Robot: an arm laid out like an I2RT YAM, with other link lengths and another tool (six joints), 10 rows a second.
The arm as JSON. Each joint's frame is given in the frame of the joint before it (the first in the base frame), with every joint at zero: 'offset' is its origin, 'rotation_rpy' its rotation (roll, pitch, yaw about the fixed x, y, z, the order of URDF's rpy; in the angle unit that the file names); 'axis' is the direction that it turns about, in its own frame. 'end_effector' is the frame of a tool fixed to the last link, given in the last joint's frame.
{
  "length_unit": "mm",
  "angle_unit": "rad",
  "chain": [
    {
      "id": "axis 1",
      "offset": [
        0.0,
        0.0,
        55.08
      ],
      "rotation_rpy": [
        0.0,
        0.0,
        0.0
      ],
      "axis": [
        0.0,
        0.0,
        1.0
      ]
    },
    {
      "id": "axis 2",
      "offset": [
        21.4,
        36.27,
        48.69
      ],
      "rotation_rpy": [
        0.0,
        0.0,
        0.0
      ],
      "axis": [
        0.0,
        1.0,
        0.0
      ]
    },
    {
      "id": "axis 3",
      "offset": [
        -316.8,
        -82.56,
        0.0
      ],
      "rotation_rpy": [
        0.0,
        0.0,
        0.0
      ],
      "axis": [
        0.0,
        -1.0,
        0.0
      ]
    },
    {
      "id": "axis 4",
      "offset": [
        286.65,
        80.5,
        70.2
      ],
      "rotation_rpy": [
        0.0,
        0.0,
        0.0
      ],
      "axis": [
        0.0,
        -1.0,
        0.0
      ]
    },
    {
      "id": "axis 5",
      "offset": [
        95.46,
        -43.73,
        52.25
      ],
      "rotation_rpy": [
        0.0,
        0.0,
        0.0
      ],
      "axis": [
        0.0,
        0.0,
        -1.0
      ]
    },
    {
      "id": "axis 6",
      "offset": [
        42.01,
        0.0,
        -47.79
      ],
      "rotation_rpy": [
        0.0,
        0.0,
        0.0
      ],
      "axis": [
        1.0,
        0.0,
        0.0
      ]
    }
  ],
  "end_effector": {
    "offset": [
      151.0,
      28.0,
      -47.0
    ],
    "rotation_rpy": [
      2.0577,
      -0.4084,
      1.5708
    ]
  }
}
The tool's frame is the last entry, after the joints.
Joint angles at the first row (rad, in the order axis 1, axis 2, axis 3, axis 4, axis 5, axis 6):
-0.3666, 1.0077, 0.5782, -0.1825, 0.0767, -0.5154
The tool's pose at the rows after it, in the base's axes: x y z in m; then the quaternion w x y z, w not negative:
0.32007 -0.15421 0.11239 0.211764 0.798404 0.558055 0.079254
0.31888 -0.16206 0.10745 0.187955 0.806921 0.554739 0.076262
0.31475 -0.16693 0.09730 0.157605 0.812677 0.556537 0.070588
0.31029 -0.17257 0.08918 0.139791 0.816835 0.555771 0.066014
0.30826 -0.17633 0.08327 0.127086 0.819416 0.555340 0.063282
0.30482 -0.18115 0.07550 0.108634 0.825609 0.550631 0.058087
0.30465 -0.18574 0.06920 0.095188 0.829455 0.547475 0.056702
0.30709 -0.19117 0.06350 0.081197 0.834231 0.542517 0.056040
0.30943 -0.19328 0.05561 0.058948 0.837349 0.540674 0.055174
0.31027 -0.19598 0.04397 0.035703 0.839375 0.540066 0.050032
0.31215 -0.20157 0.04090 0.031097 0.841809 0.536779 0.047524
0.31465 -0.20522 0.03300 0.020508 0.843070 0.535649 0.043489
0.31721 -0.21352 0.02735 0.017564 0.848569 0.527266 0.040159
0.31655 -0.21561 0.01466 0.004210 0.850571 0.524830 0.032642
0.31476 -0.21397 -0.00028 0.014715 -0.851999 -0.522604 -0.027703
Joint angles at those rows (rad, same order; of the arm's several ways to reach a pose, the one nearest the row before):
-0.4018, 1.0461, 0.6227, -0.2131, 0.0446, -0.5124
-0.4432, 1.0921, 0.6580, -0.2469, 0.0077, -0.5124
-0.4816, 1.1396, 0.6856, -0.2868, -0.0337, -0.5215
-0.5138, 1.1704, 0.6964, -0.3036, -0.0598, -0.5338
-0.5338, 1.1964, 0.7056, -0.3129, -0.0767, -0.5415
-0.5568, 1.2317, 0.7209, -0.3313, -0.0889, -0.5430
-0.5752, 1.2670, 0.7347, -0.3359, -0.1027, -0.5446
-0.5905, 1.3114, 0.7577, -0.3405, -0.1135, -0.5400
-0.6013, 1.3636, 0.7868, -0.3588, -0.1303, -0.5354
-0.6120, 1.4218, 0.8114, -0.3727, -0.1426, -0.5384
-0.6213, 1.4495, 0.8283, -0.3728, -0.1427, -0.5400
-0.6258, 1.4909, 0.8451, -0.3712, -0.1442, -0.5415
-0.6366, 1.5262, 0.8605, -0.3590, -0.1365, -0.5354
-0.6397, 1.5691, 0.8667, -0.3528, -0.1319, -0.5354
-0.6412, 1.6136, 0.8682, -0.3483, -0.1350, -0.5308

